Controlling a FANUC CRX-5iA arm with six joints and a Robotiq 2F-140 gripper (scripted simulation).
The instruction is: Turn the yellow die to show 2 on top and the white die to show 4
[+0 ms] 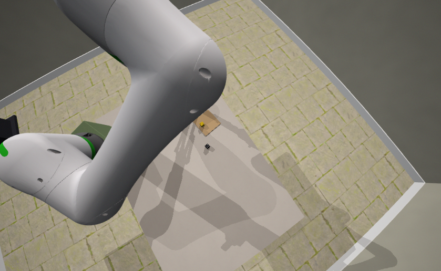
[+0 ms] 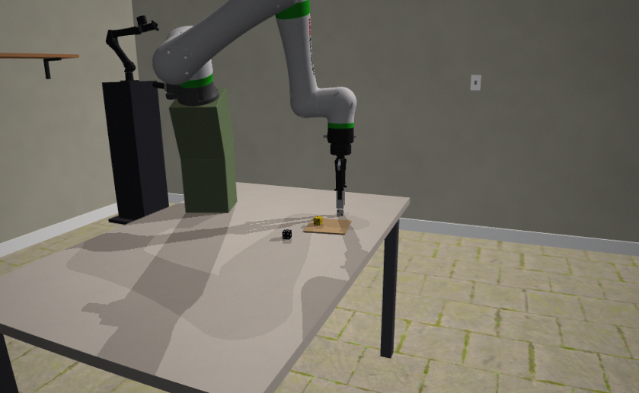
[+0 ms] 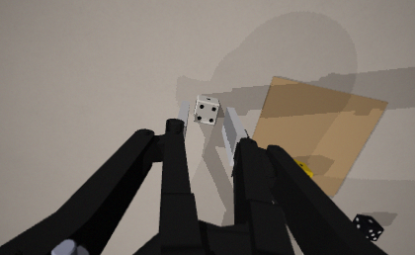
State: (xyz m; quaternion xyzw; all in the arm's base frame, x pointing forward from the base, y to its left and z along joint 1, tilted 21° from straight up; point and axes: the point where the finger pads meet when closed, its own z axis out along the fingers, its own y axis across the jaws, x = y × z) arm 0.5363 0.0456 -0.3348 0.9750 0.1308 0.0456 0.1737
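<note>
My hand is 50 mm above the white die. Round my hand: tan mat 140 mm to the right, 60 mm below; black die 290 mm to the right, 80 mm behind, 50 mm below; yellow die 140 mm to the right, 50 mm below, 30 mm behind.
</note>
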